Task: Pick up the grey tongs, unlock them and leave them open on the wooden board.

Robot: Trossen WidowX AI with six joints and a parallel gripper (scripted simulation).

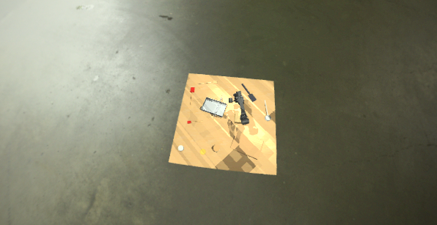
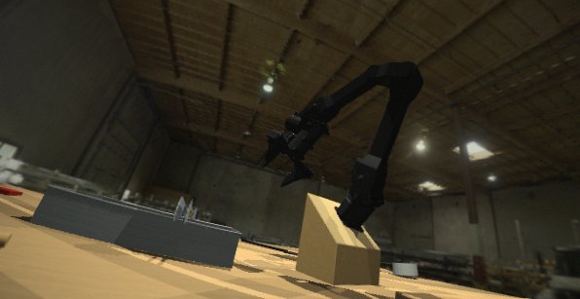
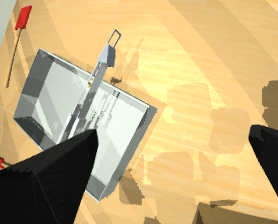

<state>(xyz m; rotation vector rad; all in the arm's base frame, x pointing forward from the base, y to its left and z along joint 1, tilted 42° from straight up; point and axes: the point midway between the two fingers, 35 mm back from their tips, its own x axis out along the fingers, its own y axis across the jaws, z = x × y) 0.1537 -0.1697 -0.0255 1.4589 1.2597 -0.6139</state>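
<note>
Right now the grey roasting tin is 24 cm ahead of my gripper tip, 6 cm to the left of it and 18 cm below it. Round my gripper tip: dark spatula 21 cm behind, 25 cm to the right, 21 cm below.
</note>
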